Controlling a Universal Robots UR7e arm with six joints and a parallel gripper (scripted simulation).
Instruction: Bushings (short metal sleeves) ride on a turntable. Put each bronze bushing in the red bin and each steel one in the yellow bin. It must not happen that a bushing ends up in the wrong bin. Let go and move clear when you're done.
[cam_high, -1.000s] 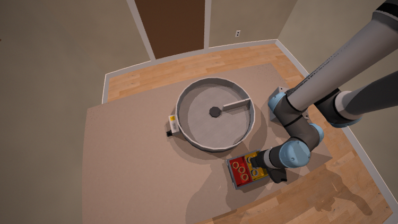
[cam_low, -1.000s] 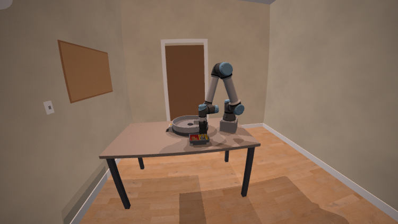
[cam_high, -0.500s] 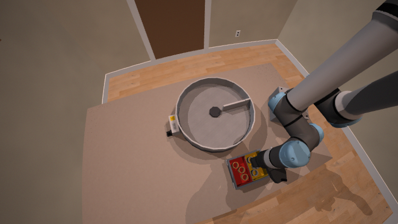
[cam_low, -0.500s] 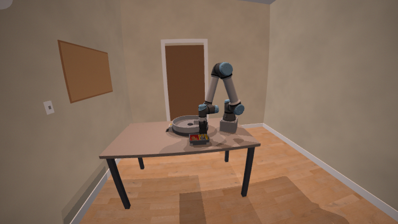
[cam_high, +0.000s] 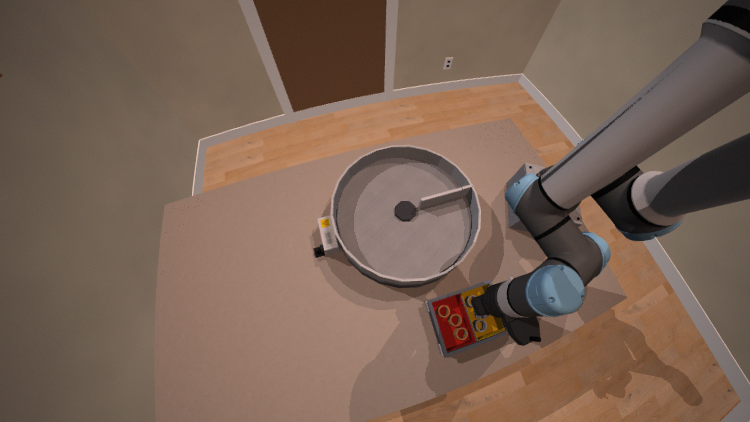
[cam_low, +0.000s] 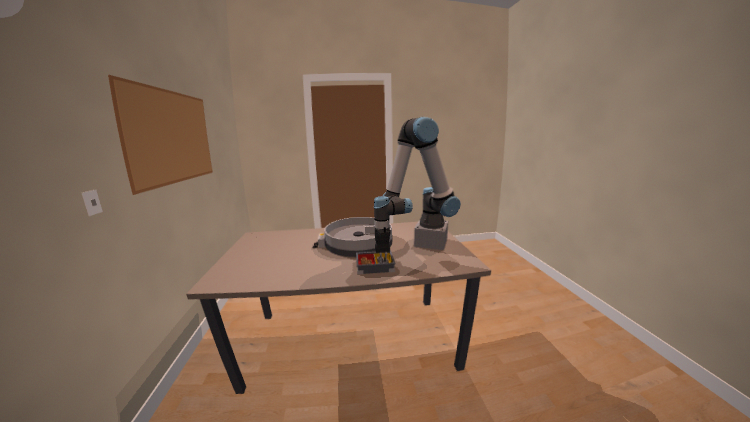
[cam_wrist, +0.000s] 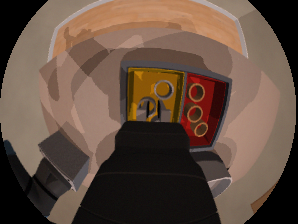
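Now: the red bin 40 mm ahead of my hand. Also, from my hand: turntable: 110 mm ahead, 340 mm to the right, 20 mm above.
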